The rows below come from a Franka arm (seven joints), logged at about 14 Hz.
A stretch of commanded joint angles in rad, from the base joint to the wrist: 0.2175 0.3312 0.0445 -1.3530 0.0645 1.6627 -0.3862; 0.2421 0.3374 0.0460 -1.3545 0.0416 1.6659 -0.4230; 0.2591 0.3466 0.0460 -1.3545 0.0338 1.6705 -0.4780; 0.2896 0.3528 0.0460 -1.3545 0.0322 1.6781 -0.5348; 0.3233 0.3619 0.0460 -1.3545 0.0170 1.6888 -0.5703; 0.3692 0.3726 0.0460 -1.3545 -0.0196 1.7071 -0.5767; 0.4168 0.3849 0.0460 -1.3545 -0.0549 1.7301 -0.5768; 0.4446 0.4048 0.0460 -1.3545 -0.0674 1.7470 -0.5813; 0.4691 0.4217 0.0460 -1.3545 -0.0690 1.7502 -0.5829; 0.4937 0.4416 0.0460 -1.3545 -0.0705 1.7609 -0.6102; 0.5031 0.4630 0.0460 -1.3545 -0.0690 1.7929 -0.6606; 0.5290 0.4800 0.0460 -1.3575 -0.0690 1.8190 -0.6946; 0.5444 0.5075 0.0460 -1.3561 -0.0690 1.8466 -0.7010; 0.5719 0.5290 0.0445 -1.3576 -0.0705 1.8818 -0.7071; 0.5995 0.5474 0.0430 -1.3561 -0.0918 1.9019 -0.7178; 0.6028 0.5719 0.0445 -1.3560 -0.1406 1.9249 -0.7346; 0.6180 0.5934 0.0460 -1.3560 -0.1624 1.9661 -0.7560; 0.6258 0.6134 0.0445 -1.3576 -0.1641 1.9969 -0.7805; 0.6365 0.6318 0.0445 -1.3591 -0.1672 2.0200 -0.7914; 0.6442 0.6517 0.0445 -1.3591 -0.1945 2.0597 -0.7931
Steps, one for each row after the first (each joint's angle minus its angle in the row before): 0.0246 0.0062 0.0015 -0.0015 -0.0229 0.0032 -0.0368; 0.0170 0.0092 0.0000 0.0000 -0.0078 0.0046 -0.0550; 0.0305 0.0062 0.0000 0.0000 -0.0016 0.0076 -0.0568; 0.0337 0.0091 0.0000 0.0000 -0.0152 0.0107 -0.0355; 0.0459 0.0107 0.0000 0.0000 -0.0366 0.0183 -0.0064; 0.0476 0.0123 0.0000 0.0000 -0.0353 0.0230 -0.0001; 0.0278 0.0199 0.0000 0.0000 -0.0125 0.0169 -0.0045; 0.0245 0.0169 0.0000 0.0000 -0.0016 0.0032 -0.0016; 0.0246 0.0199 0.0000 0.0000 -0.0015 0.0107 -0.0273; 0.0094 0.0214 0.0000 0.0000 0.0015 0.0320 -0.0504; 0.0259 0.0170 0.0000 -0.0030 0.0000 0.0261 -0.0340; 0.0154 0.0275 0.0000 0.0014 0.0000 0.0276 -0.0064; 0.0275 0.0215 -0.0015 -0.0015 -0.0015 0.0352 -0.0061; 0.0276 0.0184 -0.0015 0.0015 -0.0213 0.0201 -0.0107; 0.0033 0.0245 0.0015 0.0001 -0.0488 0.0230 -0.0168; 0.0152 0.0215 0.0015 0.0000 -0.0218 0.0412 -0.0214; 0.0078 0.0200 -0.0015 -0.0016 -0.0017 0.0308 -0.0245; 0.0107 0.0184 0.0000 -0.0015 -0.0031 0.0231 -0.0109; 0.0077 0.0199 0.0000 0.0000 -0.0273 0.0397 -0.0017
